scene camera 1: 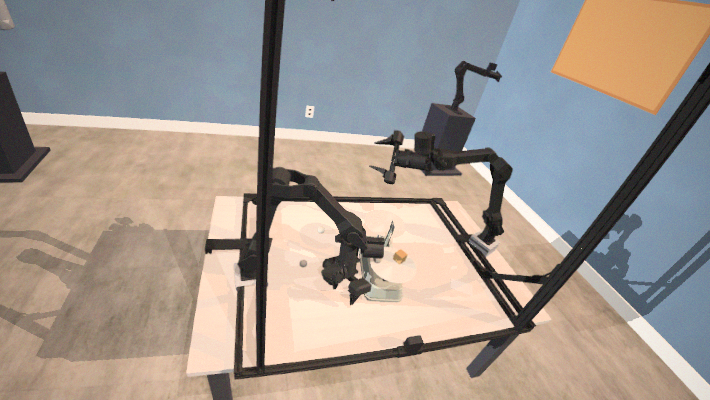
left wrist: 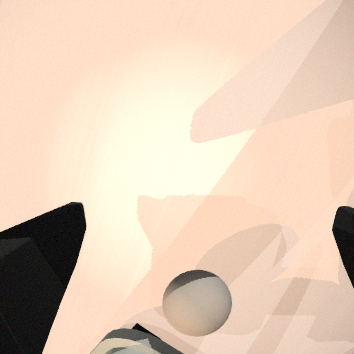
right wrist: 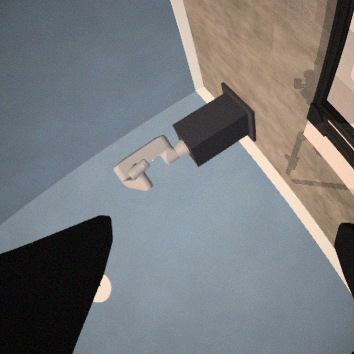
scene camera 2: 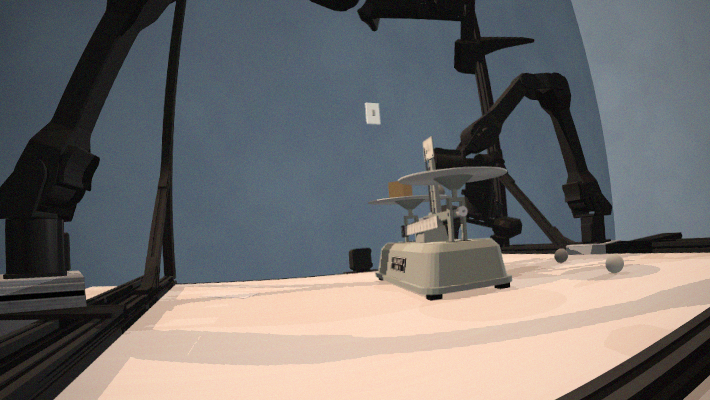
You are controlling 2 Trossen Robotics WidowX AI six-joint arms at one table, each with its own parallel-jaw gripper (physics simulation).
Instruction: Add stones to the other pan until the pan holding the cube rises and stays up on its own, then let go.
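Places are measured from the left arm's base along level axes (x ahead, y left, z up), in metres.
Pixels of known places: left gripper, fingertip midpoint: (scene camera 1: pixel 342 297) (left wrist: pixel 215 218); right gripper, fingertip midpoint: (scene camera 1: pixel 371 154) (right wrist: pixel 230 233) (scene camera 2: pixel 536 6); left arm's base at its link origin: (scene camera 1: pixel 250 272) (scene camera 2: pixel 593 242); right arm's base at its link origin: (scene camera 1: pixel 486 238) (scene camera 2: pixel 37 275).
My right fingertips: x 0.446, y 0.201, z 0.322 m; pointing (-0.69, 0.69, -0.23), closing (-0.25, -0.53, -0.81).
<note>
Ahead of a thing's pixels: the offset from my right fingertips to its middle. "*": to the spot under its first point. Level surfaces: height alone.
The balance scale @[dy -0.261, dx +0.001, dz -0.227 m] (scene camera 1: pixel 384 294) (scene camera 2: pixel 460 265) stands on the table. The orange cube @[dy -0.339, dx +0.001, dz -0.185 m] (scene camera 1: pixel 400 256) (scene camera 2: pixel 400 189) sits on the lower pan @[dy -0.352, dx -0.026, dz -0.201 m] (scene camera 1: pixel 406 272) (scene camera 2: pixel 382 201). A stone @[dy -0.330, dx -0.075, dz -0.189 m] (scene camera 1: pixel 377 259) also shows there, partly hidden. The other pan @[* dy -0.139, dx +0.025, dz -0.190 m] (scene camera 2: pixel 470 174) stands higher, with no stone visible on it. My left gripper (scene camera 1: pixel 344 296) (left wrist: pixel 215 218) is open and empty, low over the table beside the scale. A round stone @[dy -0.346, dx -0.135, dz -0.330 m] (left wrist: pixel 197 303) lies near the base corner, below and between its fingers. A dark stone @[dy -0.186, dx -0.265, dz -0.330 m] (scene camera 1: pixel 303 263) (scene camera 2: pixel 560 255) and a pale stone @[dy -0.022, dx -0.153, dz -0.330 m] (scene camera 1: pixel 321 230) (scene camera 2: pixel 614 264) lie apart. My right gripper (scene camera 1: pixel 373 154) (right wrist: pixel 230 233) is open and empty, high up.
A black frame (scene camera 1: pixel 380 351) runs around the table @[dz -0.344 m] (scene camera 1: pixel 325 330), with tall posts rising from it. A small black block @[* dy -0.574, dx -0.043, dz -0.291 m] (scene camera 1: pixel 413 343) (scene camera 2: pixel 360 259) sits on the frame at the front edge in scene camera 1. The left forearm reaches over the table beside the scale.
</note>
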